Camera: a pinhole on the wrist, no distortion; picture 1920 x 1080 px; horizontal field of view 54.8 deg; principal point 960.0 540.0 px. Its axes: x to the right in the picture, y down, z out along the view. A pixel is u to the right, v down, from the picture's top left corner.
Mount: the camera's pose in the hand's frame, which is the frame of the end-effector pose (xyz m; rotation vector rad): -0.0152 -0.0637 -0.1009 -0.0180 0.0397 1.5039
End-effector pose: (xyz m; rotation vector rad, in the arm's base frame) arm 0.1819 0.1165 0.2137 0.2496 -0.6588 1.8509
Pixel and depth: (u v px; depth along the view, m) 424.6 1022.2 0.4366
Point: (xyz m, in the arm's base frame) 0.3350 -0.1351 0.4865
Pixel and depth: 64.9 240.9 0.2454
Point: 0.3144 0.0938 0.4013
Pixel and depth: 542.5 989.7 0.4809
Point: 0.3114 -0.1649 0.5156
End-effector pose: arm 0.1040 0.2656 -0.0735 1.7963 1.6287 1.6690
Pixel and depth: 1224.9 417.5 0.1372
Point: 0.1106 0.2960 -0.1167
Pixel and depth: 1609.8 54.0 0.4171
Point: 0.3729 0.4726 -0.0495
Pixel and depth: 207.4 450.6 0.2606
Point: 0.1456 0.4031 -0.2520
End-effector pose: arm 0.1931 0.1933 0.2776 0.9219 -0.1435 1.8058
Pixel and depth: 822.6 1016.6 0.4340
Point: 0.4464 -0.0331 0.4091
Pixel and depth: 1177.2 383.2 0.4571
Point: 0.3683 0.0415 0.5464
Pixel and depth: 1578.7 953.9 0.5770
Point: 0.3222 -0.2012 0.5754
